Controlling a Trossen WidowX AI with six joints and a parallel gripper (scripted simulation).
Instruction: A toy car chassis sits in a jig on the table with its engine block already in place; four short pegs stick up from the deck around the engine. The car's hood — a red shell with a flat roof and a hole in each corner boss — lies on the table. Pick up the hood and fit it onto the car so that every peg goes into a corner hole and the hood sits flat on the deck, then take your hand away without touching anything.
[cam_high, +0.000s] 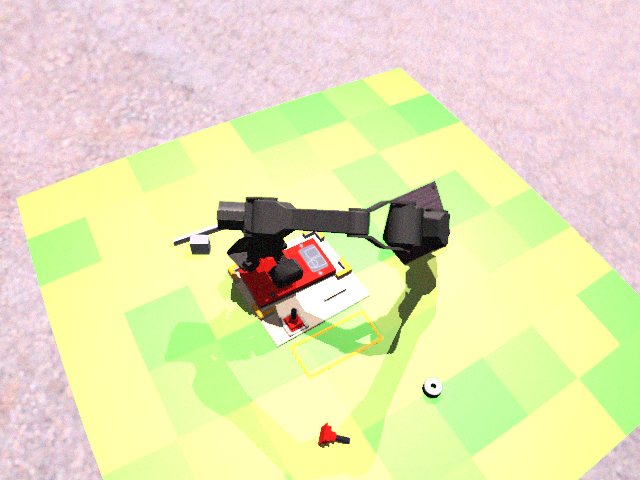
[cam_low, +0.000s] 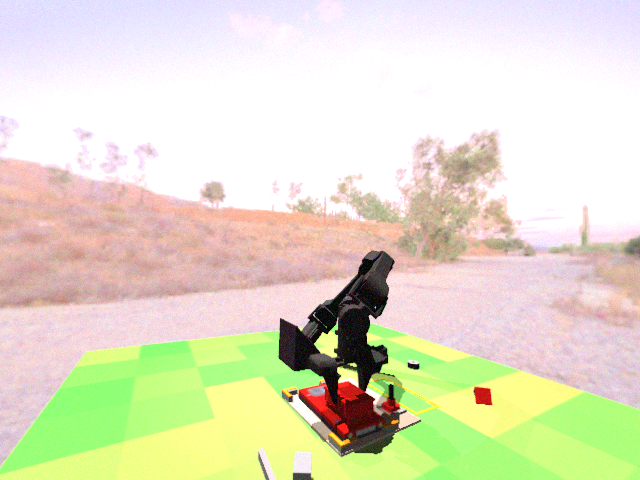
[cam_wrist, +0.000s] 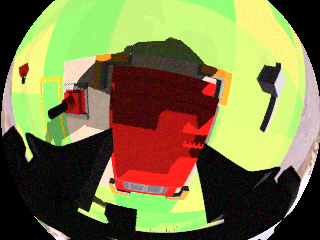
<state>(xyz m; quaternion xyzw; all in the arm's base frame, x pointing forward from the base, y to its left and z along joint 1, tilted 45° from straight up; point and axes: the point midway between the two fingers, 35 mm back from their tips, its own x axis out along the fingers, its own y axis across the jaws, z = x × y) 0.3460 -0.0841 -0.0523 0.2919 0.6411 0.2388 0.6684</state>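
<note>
Now: gripper tip 1 cm below the hood. From my gripper tip the other things lie so: grey engine block: 3 cm below, 1 cm to the left; then white jig: 4 cm below, 4 cm behind, 2 cm to the left.
</note>
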